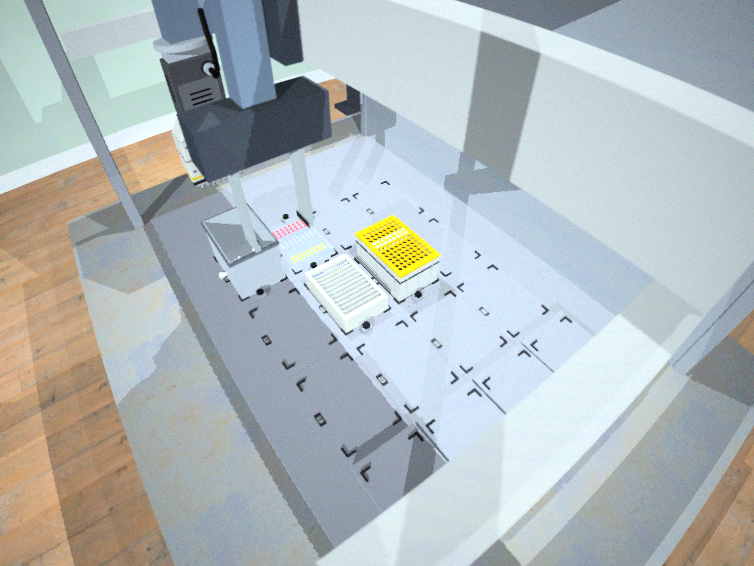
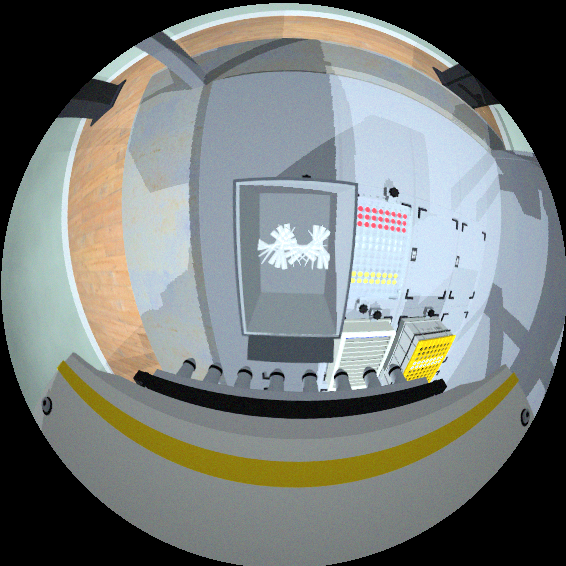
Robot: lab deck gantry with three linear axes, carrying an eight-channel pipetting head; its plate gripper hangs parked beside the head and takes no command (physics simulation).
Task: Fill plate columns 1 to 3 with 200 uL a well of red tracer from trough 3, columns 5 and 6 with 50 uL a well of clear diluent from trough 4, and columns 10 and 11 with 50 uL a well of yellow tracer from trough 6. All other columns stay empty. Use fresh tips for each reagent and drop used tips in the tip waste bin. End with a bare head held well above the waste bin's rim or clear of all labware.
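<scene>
The pipetting head (image 1: 183,145) (image 2: 295,443) is raised, its eight nozzles bare. The tip waste bin (image 1: 263,279) (image 2: 295,316) holds a loose pile of white tips (image 2: 285,248). The head appears well above the bin's rim; its exact offset is unclear. The plate (image 1: 298,241) (image 2: 377,250) shows three red columns at one end and two yellow columns near the other. Clear liquid cannot be told from empty wells. The trough block (image 1: 366,313) (image 2: 369,326) stands beside the plate; its liquids are not discernible. The parked plate gripper (image 1: 281,235) hangs with its paddles apart and nothing held.
A yellow-topped tip rack (image 1: 424,266) (image 2: 448,343) stands beside the trough block, with a few rows of white tips and many dark empty holes. Black knobs (image 1: 366,325) (image 2: 393,192) stick up beside the labware. A grey frame post (image 1: 91,115) (image 2: 176,60) stands at the deck's corner.
</scene>
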